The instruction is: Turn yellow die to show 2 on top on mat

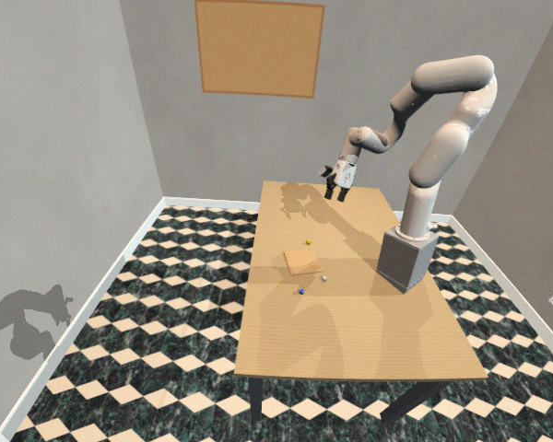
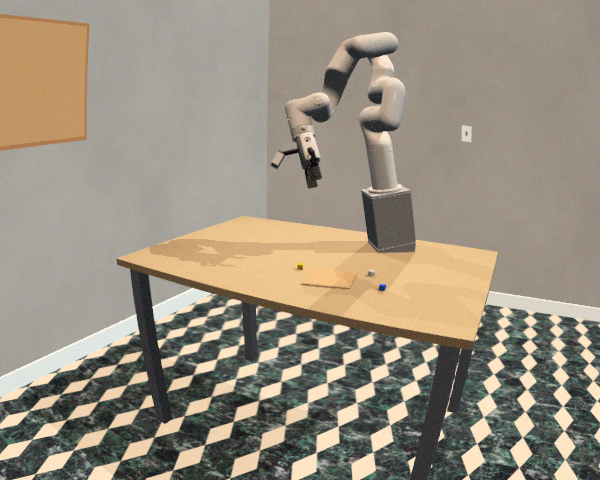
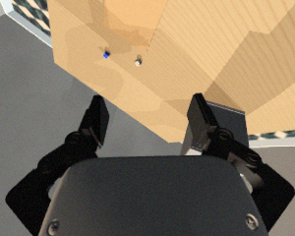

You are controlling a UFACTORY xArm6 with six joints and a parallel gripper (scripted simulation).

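Now: the yellow die 26 cm below my hand, 7 cm ahead of it and 2 cm to the right of it. Round my hand: white die: 26 cm below, 20 cm to the left, 6 cm ahead; blue die: 26 cm to the left, 26 cm below, 17 cm ahead; tan mat: 27 cm below, 13 cm ahead, 9 cm to the left.
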